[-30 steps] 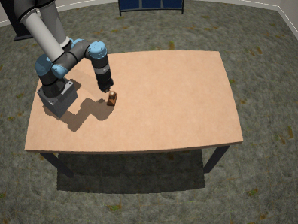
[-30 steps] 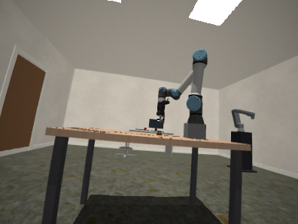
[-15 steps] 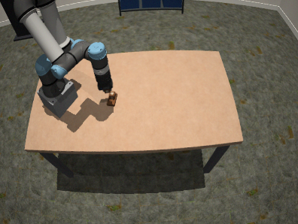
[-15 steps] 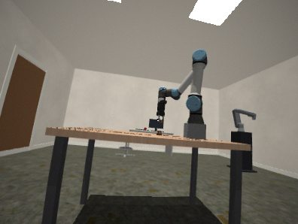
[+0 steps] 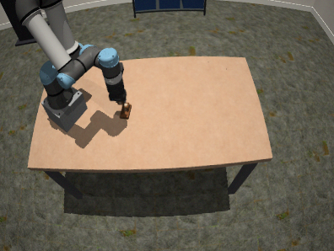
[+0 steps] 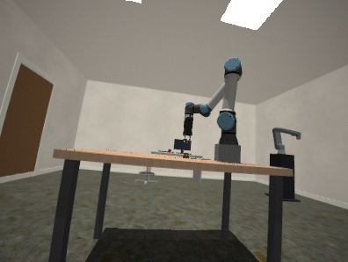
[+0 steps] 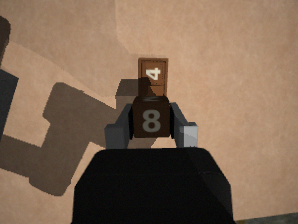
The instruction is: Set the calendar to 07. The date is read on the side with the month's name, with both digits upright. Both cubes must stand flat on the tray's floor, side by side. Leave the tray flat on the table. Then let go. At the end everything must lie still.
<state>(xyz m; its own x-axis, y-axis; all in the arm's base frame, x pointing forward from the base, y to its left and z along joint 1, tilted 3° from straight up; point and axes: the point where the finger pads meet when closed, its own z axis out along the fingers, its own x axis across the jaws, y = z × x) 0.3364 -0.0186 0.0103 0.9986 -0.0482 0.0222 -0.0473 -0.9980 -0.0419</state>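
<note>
The brown calendar tray lies 130 mm below my hand and 20 mm to the left of it.
</note>
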